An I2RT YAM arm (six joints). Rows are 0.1 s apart.
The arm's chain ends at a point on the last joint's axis. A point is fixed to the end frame.
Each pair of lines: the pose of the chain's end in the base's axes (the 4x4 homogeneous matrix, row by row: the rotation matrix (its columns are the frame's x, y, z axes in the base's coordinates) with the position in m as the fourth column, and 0 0 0 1 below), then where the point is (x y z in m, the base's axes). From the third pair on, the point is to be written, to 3 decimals.
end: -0.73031 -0.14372 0.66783 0.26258; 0.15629 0.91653 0.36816 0.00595; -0.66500 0.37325 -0.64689 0.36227; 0 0 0 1
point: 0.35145 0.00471 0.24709
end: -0.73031 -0.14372 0.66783 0.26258; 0.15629 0.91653 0.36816 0.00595; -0.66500 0.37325 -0.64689 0.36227; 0 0 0 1
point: 0.35145 0.00471 0.24709
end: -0.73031 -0.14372 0.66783 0.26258; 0.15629 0.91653 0.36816 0.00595; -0.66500 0.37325 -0.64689 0.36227; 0 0 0 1
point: 0.351 0.005 0.247
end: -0.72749 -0.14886 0.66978 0.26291; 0.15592 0.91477 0.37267 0.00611; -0.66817 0.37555 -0.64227 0.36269; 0 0 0 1
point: 0.352 0.006 0.248
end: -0.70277 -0.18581 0.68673 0.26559; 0.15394 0.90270 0.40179 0.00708; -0.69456 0.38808 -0.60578 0.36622; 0 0 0 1
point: 0.360 0.011 0.255
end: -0.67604 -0.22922 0.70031 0.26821; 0.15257 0.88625 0.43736 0.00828; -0.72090 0.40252 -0.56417 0.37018; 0 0 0 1
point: 0.367 0.018 0.264
